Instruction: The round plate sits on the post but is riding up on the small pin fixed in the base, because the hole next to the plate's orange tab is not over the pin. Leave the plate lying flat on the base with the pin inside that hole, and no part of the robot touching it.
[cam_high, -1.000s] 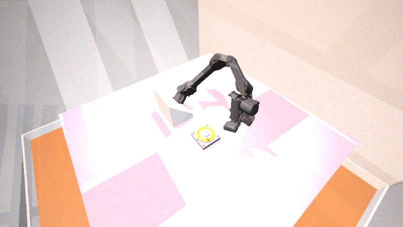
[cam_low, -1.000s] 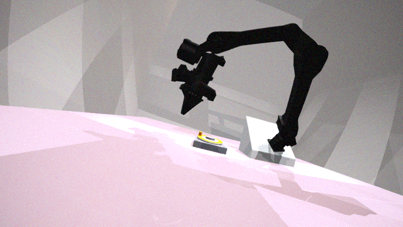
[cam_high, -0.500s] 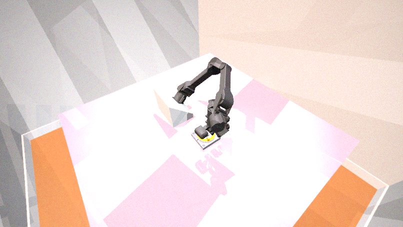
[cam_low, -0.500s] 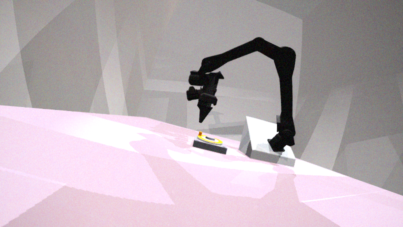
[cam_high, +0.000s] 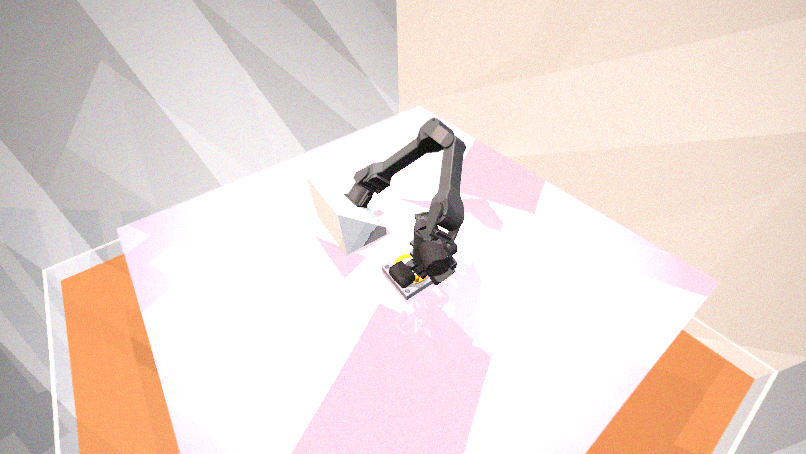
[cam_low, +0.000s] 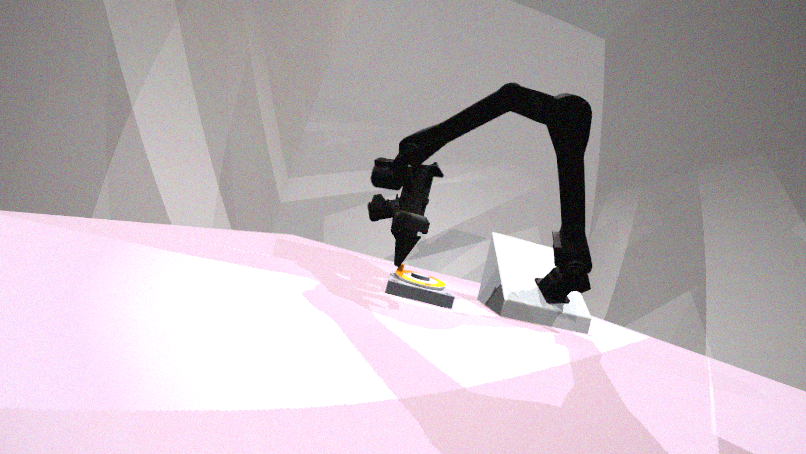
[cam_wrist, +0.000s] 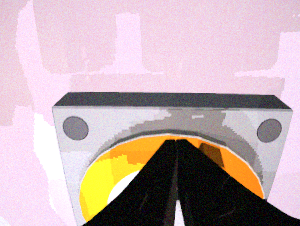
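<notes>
The base is 50 mm behind my gripper tip, 20 mm below it and 10 mm to the left of it.
</notes>
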